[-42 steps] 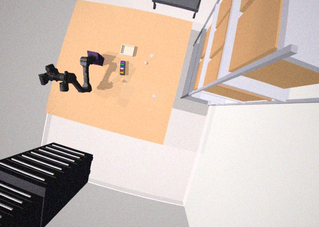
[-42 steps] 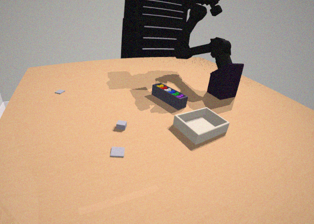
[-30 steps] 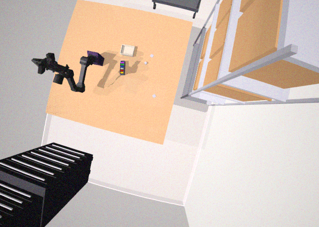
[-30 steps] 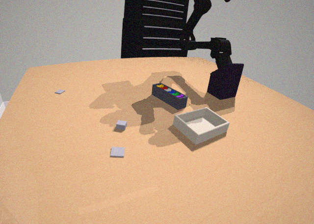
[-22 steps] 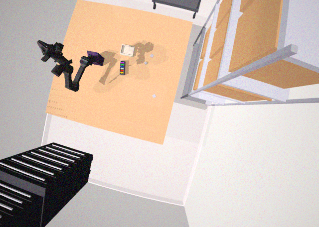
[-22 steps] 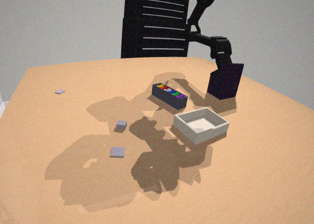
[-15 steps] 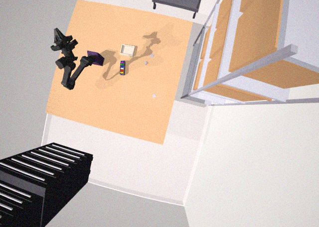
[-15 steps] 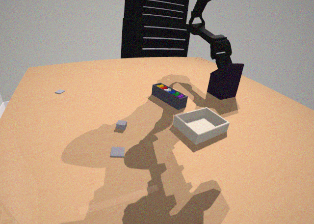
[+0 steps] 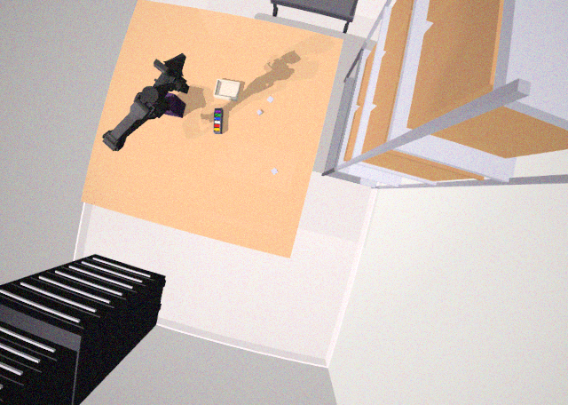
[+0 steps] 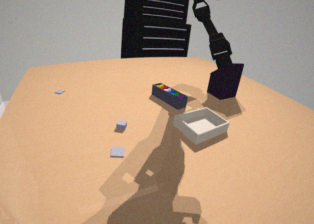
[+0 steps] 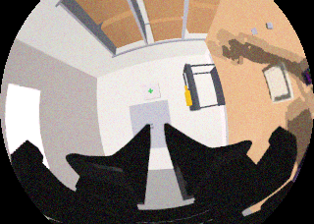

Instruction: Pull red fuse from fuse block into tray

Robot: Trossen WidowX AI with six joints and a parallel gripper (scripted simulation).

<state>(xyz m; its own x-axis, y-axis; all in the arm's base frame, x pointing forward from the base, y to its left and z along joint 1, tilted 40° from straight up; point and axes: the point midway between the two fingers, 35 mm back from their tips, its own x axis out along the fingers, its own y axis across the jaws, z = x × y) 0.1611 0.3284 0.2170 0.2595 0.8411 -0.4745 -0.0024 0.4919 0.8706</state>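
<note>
The red fuse lies 7 cm ahead of my gripper tip, 14 cm to the right of it and 45 cm below it. The rest, counted from my gripper tip: tray: 3 cm ahead, 7 cm to the left, 47 cm below.
</note>
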